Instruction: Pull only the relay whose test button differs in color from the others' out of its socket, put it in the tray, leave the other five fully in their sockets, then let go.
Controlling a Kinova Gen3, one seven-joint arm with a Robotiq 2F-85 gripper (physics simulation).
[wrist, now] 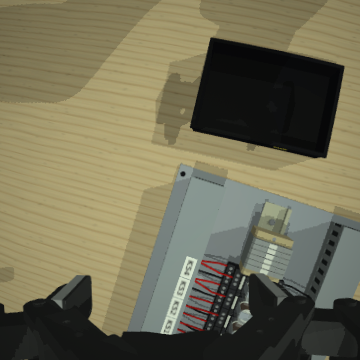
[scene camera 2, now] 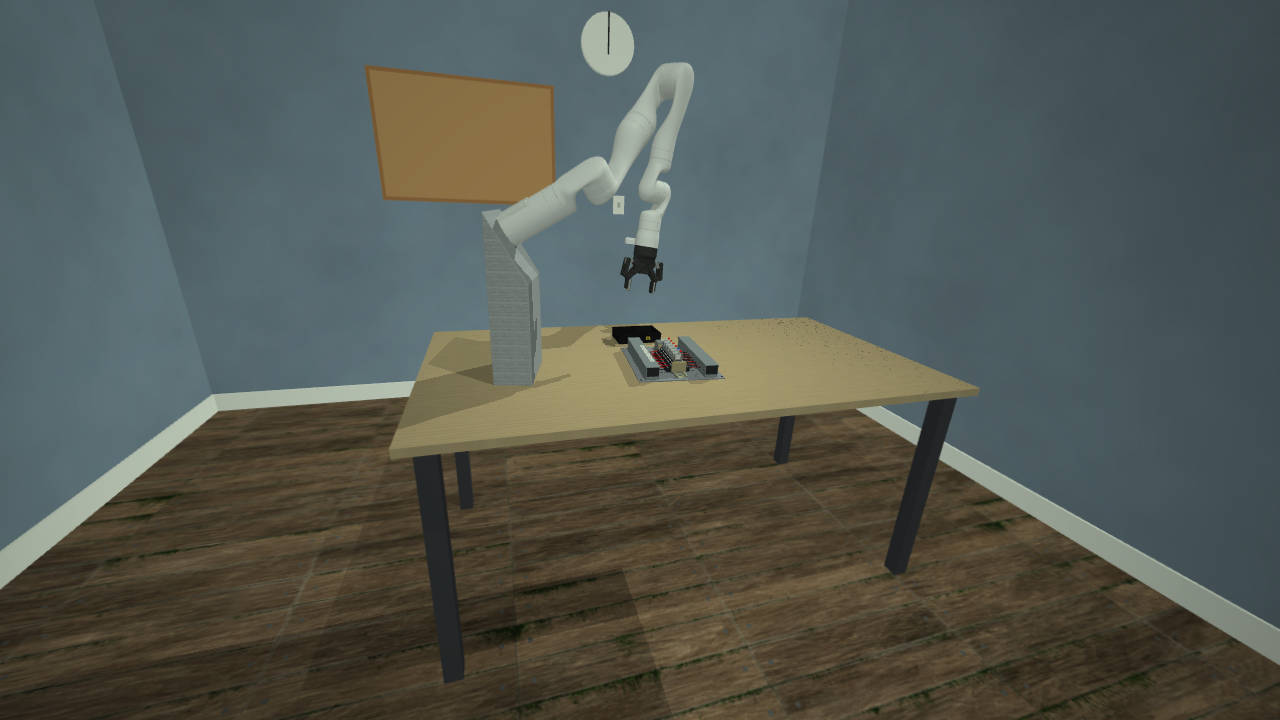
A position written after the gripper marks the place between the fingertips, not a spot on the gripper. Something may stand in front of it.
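Grey relay panel: [scene camera 2: 648, 349] and [wrist: 241, 206], same spot. Gripper visible in scene camera 2 [639, 291] and in the wrist view [170, 292].
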